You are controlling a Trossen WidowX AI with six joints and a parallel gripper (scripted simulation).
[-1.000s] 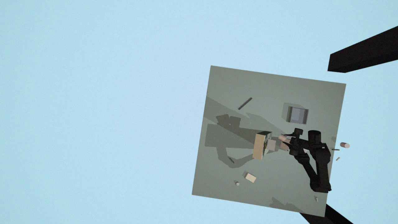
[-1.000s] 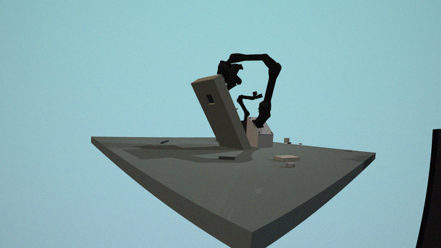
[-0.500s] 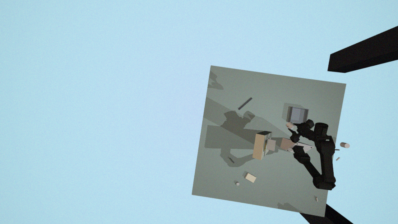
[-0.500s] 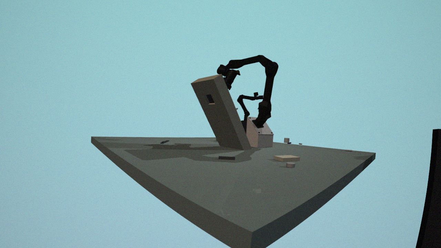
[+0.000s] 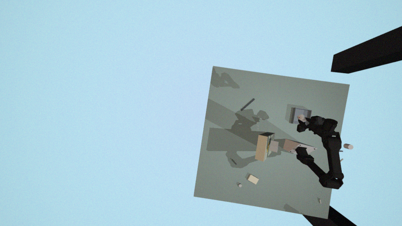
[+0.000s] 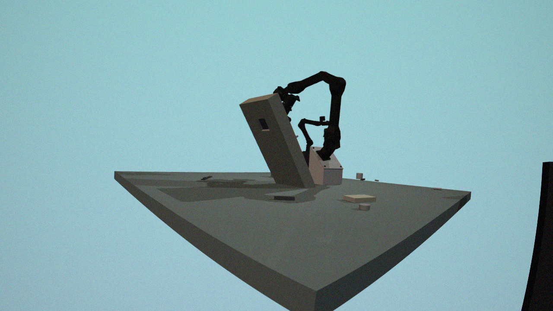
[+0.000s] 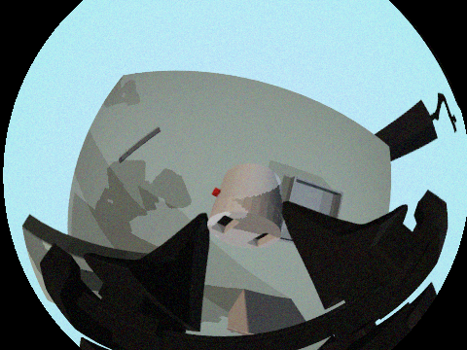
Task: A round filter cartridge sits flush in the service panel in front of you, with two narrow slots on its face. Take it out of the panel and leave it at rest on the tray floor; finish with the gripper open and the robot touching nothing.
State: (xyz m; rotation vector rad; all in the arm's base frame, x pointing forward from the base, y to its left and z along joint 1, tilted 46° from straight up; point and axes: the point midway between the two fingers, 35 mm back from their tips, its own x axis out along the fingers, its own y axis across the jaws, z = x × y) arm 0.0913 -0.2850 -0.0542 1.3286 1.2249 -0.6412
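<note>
My gripper tip is now 25 cm above the grey square tray, 18 cm past it and 3 cm to the left of it. The rest, counted from my gripper tip: tan block (64 cm to the left, 25 cm below, 19 cm ahead); then small cylinder (71 cm to the left, 31 cm ahead, 26 cm below); then round filter cartridge (right at my gripper tip).
</note>
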